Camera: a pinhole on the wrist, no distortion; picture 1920 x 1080 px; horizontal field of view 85.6 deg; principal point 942.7 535.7 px. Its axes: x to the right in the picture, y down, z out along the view. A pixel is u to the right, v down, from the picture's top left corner.
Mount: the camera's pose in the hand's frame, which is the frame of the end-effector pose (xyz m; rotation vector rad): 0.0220 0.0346 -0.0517 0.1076 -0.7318 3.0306
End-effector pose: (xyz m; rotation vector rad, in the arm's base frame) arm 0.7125 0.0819 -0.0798 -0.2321 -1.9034 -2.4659
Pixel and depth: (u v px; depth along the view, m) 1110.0 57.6 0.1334
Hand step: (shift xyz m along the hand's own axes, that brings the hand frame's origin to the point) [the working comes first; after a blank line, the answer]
In the camera's frame: 0.0215 -0.0615 0.1334

0.0111 0.0286 0.0962
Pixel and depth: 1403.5 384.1 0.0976
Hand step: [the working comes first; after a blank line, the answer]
In the camera's frame: 0.0434 -0.0143 0.0976

-0.0147 0.0030 0.0446
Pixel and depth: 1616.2 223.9 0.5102
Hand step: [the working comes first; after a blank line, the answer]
In the camera's frame: 0.3315 -0.1534 0.5102

-0.2713 -0.0600 0.4949
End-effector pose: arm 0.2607 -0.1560 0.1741 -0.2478 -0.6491 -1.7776
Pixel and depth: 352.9 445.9 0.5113
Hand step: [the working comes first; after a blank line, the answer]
In the camera's frame: -0.2909 -0.0443 0.5113

0.3454 -0.1609 0.4013
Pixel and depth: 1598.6 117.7 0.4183
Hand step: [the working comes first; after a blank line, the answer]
In the camera's frame: 0.2646 -0.1687 0.4183

-0.2097 -0.0049 0.4154
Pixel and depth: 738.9 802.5 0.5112
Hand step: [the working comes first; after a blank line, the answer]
In the camera's frame: -0.1005 0.1316 0.5112

0.1489 -0.3163 0.3349
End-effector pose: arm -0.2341 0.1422 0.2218 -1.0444 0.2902 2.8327
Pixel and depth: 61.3 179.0 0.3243
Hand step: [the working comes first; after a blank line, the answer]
In the camera's frame: -0.2757 -0.1116 0.3243

0.3212 -0.0156 0.2670
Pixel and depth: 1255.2 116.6 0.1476
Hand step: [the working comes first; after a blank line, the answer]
In the camera's frame: 0.0445 -0.0597 0.1476

-0.0110 0.0205 0.1097
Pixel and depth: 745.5 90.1 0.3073
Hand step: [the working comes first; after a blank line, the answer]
In the camera's frame: -0.0585 -0.1321 0.3073

0.1043 0.0115 0.2769
